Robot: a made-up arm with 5 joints.
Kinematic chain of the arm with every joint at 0, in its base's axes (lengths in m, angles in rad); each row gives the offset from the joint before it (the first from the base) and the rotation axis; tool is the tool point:
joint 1: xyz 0 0 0.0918 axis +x
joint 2: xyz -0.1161 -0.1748 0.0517 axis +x
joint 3: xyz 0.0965 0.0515 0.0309 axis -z
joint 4: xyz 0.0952 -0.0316 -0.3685 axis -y
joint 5: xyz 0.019 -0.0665 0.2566 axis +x
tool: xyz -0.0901 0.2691 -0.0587
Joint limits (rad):
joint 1: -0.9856..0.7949
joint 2: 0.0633..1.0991
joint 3: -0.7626..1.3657
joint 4: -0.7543..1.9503
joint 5: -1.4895..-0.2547
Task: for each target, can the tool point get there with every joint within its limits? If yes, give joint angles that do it. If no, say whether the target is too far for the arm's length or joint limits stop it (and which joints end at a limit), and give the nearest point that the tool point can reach.
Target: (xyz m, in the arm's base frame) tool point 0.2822 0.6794 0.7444
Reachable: no: joint limits stop it (at a limit: joint 2, joint 4, joint 5) | nearest point 0.0690 0.2202 0.3033 | short by 0.671 m
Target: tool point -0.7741 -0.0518 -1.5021
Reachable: no: too far | nearest point -0.1239 -0.0142 -0.3451 | short by 1.328 m
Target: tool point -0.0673 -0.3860 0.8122
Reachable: no: joint limits stop it (at a limit: joint 1, joint 2, joint 3, joint 4, joint 5) | nearest point -0.0248 -0.0562 0.3021 | short by 0.609 m
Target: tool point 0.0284 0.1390 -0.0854
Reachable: yes | joints -0.3451 0.9289 -0.2071 1.0486 -0.9148
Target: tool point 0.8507 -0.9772 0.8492
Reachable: no: too far | nearest point 0.1013 -0.4293 0.1038 | short by 1.191 m
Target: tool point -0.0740 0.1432 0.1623
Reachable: yes | joints 0.3294 1.0137 -0.4741 0.4658 -0.4880
